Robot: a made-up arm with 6 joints. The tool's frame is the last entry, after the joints. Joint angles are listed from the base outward.
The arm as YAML. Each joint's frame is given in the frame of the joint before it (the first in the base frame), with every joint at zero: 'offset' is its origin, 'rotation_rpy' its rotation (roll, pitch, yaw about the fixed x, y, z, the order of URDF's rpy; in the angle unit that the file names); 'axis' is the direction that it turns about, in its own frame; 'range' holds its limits. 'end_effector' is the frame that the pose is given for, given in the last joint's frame.
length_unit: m
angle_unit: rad
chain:
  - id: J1
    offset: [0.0, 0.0, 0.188]
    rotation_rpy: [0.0, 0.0, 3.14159]
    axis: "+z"
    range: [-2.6, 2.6]
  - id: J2
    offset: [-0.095, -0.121, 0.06]
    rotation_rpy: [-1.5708, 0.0, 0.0]
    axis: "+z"
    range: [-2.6, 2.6]
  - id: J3
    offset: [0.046, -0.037, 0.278]
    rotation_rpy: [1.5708, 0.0, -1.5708]
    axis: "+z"
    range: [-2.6, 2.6]
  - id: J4
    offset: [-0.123, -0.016, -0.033]
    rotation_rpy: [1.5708, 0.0, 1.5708]
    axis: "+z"
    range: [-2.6, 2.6]
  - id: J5
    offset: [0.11, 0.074, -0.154]
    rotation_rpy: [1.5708, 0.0, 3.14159]
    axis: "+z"
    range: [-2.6, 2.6]
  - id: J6
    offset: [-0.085, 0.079, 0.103]
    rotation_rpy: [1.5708, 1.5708, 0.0]
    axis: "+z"
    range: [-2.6, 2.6]
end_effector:
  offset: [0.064, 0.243, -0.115]
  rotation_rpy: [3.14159, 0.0, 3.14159]
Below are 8 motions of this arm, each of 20 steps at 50 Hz.
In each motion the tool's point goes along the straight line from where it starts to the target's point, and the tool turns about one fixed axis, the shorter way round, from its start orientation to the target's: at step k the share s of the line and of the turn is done. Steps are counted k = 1, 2, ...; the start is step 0. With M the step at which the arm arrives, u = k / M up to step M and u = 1 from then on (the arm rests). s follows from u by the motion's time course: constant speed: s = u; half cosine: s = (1 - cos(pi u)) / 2; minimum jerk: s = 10 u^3 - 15 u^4 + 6 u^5.
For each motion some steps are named. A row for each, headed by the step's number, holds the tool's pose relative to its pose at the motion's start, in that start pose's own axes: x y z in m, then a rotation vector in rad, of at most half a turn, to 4 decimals.
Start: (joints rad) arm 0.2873 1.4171 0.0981 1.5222 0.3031 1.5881
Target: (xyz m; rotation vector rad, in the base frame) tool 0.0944 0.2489 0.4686 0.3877 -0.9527 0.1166
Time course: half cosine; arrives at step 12
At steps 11, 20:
11: 0.0945 -0.0594 0.0241 0.0187 0.0919 -0.2106
20: 0.0961 -0.0604 0.0245 0.0190 0.0935 -0.2143

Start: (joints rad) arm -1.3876 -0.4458 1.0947 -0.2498 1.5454 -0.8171
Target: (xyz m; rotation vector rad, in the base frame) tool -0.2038 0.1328 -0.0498 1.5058 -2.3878 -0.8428
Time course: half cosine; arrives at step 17
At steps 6, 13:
6: 0.0337 -0.0115 0.0251 0.0637 0.0197 -0.0327
13: 0.1057 -0.0361 0.0788 0.1998 0.0617 -0.1025

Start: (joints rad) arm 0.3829 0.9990 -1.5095 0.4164 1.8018 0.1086
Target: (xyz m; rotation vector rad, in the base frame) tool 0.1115 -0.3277 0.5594 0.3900 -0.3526 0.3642
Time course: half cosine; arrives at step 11
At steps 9, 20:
9: 0.0125 -0.0075 0.0110 0.0041 0.1265 -0.0330
20: 0.0136 -0.0082 0.0119 0.0045 0.1374 -0.0359

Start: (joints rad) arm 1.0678 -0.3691 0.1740 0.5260 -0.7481 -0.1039
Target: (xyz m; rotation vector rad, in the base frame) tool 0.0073 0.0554 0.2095 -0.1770 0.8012 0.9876
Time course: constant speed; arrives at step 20
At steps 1, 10, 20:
1: 0.0009 -0.0054 0.0032 0.0459 0.0247 -0.0236
10: 0.0092 -0.0544 0.0319 0.4592 0.2471 -0.2359
20: 0.0183 -0.1088 0.0638 0.9185 0.4942 -0.4717

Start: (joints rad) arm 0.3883 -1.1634 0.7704 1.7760 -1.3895 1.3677
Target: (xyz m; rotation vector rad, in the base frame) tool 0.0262 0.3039 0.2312 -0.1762 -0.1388 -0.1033
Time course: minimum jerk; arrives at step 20
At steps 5, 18, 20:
5: -0.0015 -0.0147 -0.0265 -0.0627 0.0084 0.0053
18: -0.0145 -0.1404 -0.2537 -0.6001 0.0804 0.0511
20: -0.0147 -0.1416 -0.2559 -0.6053 0.0811 0.0516

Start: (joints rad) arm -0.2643 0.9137 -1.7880 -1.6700 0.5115 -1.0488
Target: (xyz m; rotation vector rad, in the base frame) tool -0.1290 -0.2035 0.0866 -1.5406 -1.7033 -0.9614
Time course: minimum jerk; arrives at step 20
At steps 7, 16, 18, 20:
7: 0.0264 -0.0057 0.0013 0.0233 0.0004 -0.0725
16: 0.1059 -0.0227 0.0053 0.0935 0.0016 -0.2905
18: 0.1115 -0.0239 0.0055 0.0984 0.0017 -0.3057
20: 0.1124 -0.0241 0.0056 0.0993 0.0017 -0.3084

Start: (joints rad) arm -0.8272 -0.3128 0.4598 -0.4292 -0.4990 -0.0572
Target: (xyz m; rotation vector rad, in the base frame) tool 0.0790 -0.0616 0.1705 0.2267 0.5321 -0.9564
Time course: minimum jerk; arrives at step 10
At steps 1, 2, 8, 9, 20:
1: -0.0003 0.0001 0.0001 0.0002 0.0004 0.0015
2: -0.0023 0.0004 0.0005 0.0014 0.0028 0.0104
8: -0.0375 0.0072 0.0083 0.0235 0.0460 0.1684
9: -0.0395 0.0075 0.0087 0.0247 0.0484 0.1772
20: -0.0398 0.0076 0.0088 0.0249 0.0488 0.1788

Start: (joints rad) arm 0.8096 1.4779 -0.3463 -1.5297 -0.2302 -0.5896
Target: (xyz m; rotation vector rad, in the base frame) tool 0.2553 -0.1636 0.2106 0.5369 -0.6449 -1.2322
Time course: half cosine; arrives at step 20
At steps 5, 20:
5: 0.0199 -0.0124 0.0086 -0.0844 -0.0166 -0.0939
20: 0.1360 -0.0844 0.0586 -0.5766 -0.1136 -0.6412

